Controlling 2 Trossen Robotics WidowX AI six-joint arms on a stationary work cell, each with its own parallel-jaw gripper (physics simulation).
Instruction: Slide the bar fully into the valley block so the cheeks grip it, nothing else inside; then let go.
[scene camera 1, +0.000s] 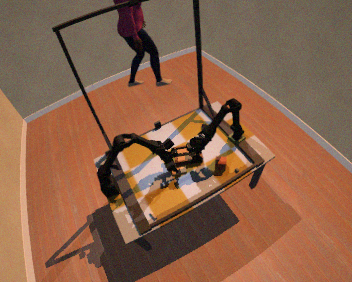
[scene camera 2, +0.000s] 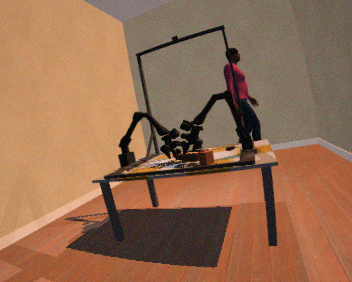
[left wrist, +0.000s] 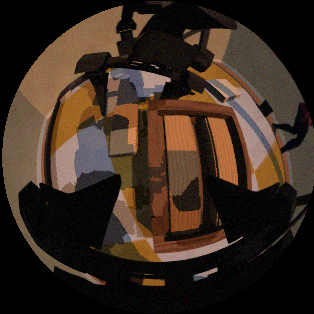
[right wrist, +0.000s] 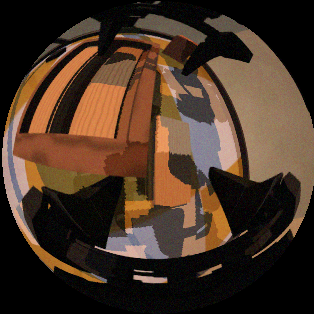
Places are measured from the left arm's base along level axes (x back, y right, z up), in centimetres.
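Where they show: left gripper, between the fingertips: (scene camera 1: 189, 158) (scene camera 2: 188, 153) (left wrist: 165, 179) (right wrist: 141, 59); right gripper, between the fingertips: (scene camera 1: 176, 168) (scene camera 2: 174, 159) (left wrist: 130, 115) (right wrist: 166, 173); left arm's base, origin of its link: (scene camera 1: 237, 136) (scene camera 2: 248, 148); right arm's base, origin of its link: (scene camera 1: 106, 182) (scene camera 2: 125, 153) (left wrist: 126, 38).
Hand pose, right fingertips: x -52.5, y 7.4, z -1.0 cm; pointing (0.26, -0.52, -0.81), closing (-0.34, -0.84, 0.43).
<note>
Each offset is from my right fingertips to the top centre of the thing. Level surfaces: height alone.
A reddish-brown open box @(dy +4.5, dx +13.3, dz +3.1 cm) (scene camera 2: 189, 157) (left wrist: 156, 215) (right wrist: 75, 150), apparently the valley block, lies on the table with two light wood strips inside and a dark gap between them. A light wood bar @(dy -1.7, dx +0.6, dz -0.4 cm) (left wrist: 122, 141) (right wrist: 172, 192) lies outside it, along one long side, partly in shadow. My left gripper (scene camera 1: 192, 150) (scene camera 2: 189, 149) (left wrist: 165, 179) (right wrist: 141, 59) is open and empty above the box. My right gripper (scene camera 1: 172, 164) (scene camera 2: 171, 152) (left wrist: 130, 115) (right wrist: 166, 173) is open and empty near the bar and the box's end. Shadows hide the contact between bar and box.
A red-orange block @(dy -17.2, dx +25.7, dz +5.4 cm) (scene camera 1: 220, 165) (scene camera 2: 206, 158) (right wrist: 180, 47) stands beyond the box. The two grippers are close together. A black gantry frame (scene camera 1: 199, 55) (scene camera 2: 143, 85) rises from the table @(dz -2.1 cm) (scene camera 2: 267, 162). A person (scene camera 1: 131, 22) (scene camera 2: 237, 82) stands behind it.
</note>
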